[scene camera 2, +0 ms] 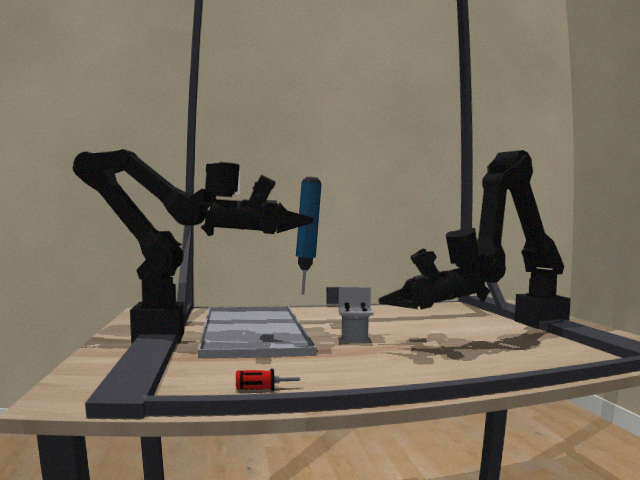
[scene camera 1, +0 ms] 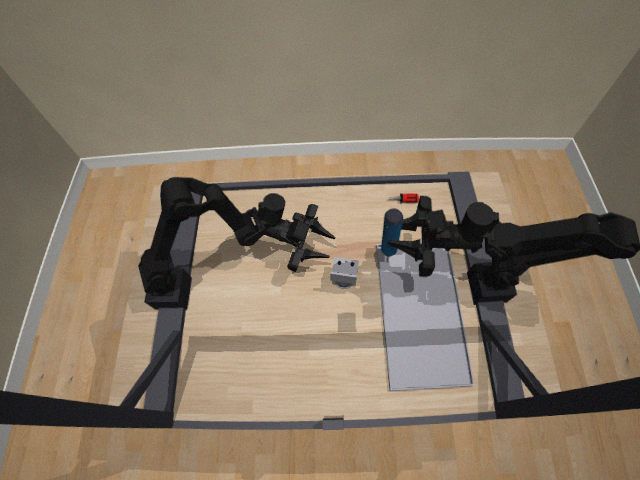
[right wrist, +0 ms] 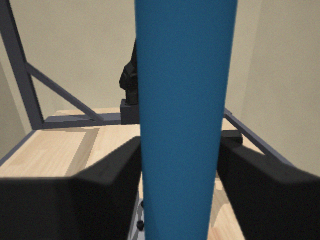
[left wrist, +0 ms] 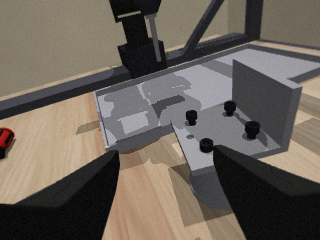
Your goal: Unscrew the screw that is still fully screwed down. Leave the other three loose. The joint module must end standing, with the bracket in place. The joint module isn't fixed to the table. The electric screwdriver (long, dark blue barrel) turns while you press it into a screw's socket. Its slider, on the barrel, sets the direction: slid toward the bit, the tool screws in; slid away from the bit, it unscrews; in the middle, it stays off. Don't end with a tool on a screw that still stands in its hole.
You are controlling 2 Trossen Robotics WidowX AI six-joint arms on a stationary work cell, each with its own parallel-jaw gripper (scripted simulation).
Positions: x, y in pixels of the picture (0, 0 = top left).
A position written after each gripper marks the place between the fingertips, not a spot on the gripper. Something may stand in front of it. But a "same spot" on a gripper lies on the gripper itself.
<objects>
right gripper: scene camera 2 312, 220; scene camera 1; right wrist; not seen in the left wrist view (out of frame)
shallow grey tray: scene camera 2; scene camera 1 423, 322; left wrist; not seen in the right wrist view (out of frame)
same spot on shallow grey tray: (left wrist: 132, 113) = (scene camera 2: 268, 346)
same spot on right gripper: (right wrist: 104, 193) = (scene camera 1: 412, 241)
</objects>
